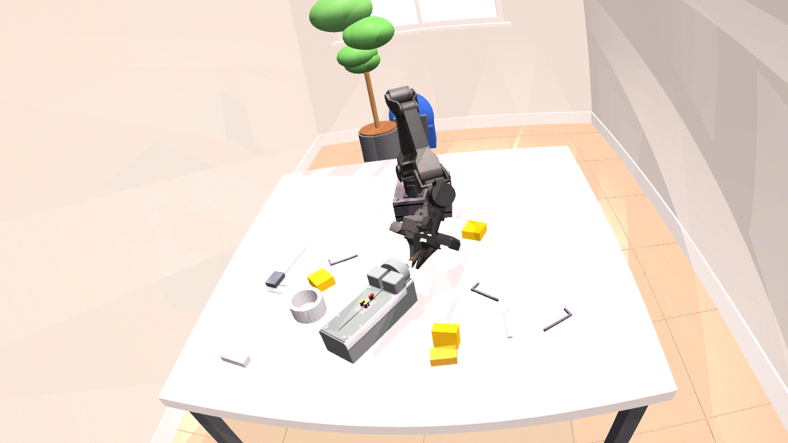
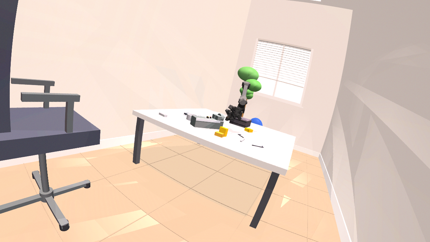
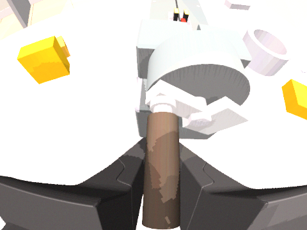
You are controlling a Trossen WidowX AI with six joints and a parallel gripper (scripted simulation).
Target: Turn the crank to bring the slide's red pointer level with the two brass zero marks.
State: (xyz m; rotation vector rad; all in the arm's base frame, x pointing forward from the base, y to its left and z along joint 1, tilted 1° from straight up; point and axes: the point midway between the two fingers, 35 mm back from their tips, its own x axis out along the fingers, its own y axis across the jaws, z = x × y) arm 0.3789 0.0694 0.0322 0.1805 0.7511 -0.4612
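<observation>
Now: gripper tip 110 mm short of the red pointer and 90 mm to the left of it. The rest, counted from my gripper tip: brown crank handle 20 mm behind, 10 mm to the left, 30 mm above.
</observation>
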